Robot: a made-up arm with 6 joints.
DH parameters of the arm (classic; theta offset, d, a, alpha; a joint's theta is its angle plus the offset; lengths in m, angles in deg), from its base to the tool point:
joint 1: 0 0.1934 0 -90
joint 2: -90 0 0.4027 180
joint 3: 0 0 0 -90
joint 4: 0 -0.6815 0 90
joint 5: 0 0.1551 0 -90
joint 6: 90 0 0 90
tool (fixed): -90 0 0 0
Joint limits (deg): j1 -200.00..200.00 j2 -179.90..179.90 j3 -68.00..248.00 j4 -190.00..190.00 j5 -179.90..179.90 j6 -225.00..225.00
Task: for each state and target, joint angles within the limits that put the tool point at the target. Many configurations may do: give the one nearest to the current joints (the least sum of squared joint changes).
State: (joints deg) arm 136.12 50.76 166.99 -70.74 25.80 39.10
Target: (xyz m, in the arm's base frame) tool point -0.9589 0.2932 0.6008
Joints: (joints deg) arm 164.91 81.96 124.68 -77.55 25.80 39.10
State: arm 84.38 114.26 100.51 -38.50 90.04 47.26
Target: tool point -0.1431 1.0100 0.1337
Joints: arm 105.53 121.78 141.35 -31.27 90.04 47.26
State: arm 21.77 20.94 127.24 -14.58 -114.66 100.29
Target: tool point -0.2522 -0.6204 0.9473
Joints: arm 54.70 -10.19 140.50 -10.19 -114.66 100.29
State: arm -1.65 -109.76 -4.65 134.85 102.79 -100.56
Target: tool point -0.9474 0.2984 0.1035
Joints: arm -11.61 -128.44 28.39 130.92 102.79 -100.56
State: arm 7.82 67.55 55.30 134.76 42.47 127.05
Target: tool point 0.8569 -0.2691 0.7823
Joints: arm -24.00 40.45 54.89 131.49 42.47 127.05
